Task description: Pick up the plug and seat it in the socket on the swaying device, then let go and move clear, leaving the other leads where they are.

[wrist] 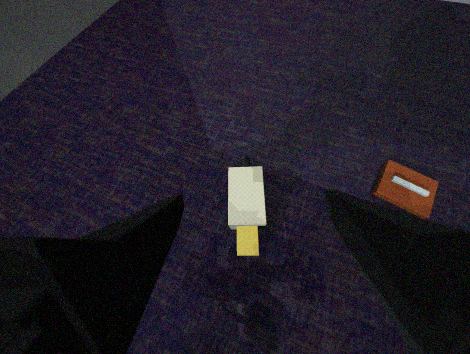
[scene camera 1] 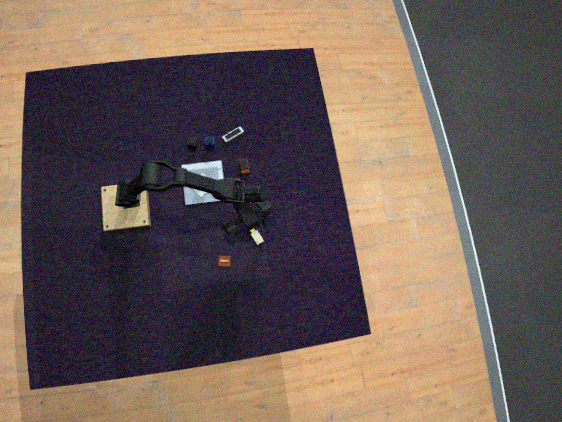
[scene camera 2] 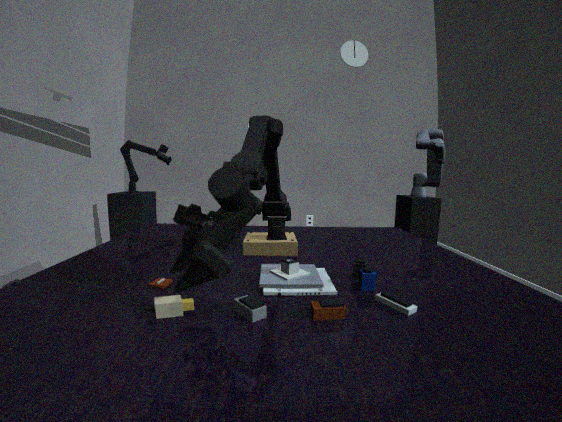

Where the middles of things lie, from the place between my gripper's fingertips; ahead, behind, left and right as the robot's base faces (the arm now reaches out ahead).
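Positions relative to my hand: the plug [scene camera 2: 167, 306], 10 mm ahead of it, 10 mm to the right of it, 50 mm below it; the device [scene camera 2: 289, 274], 170 mm behind it, 230 mm to the left of it, 30 mm below it.
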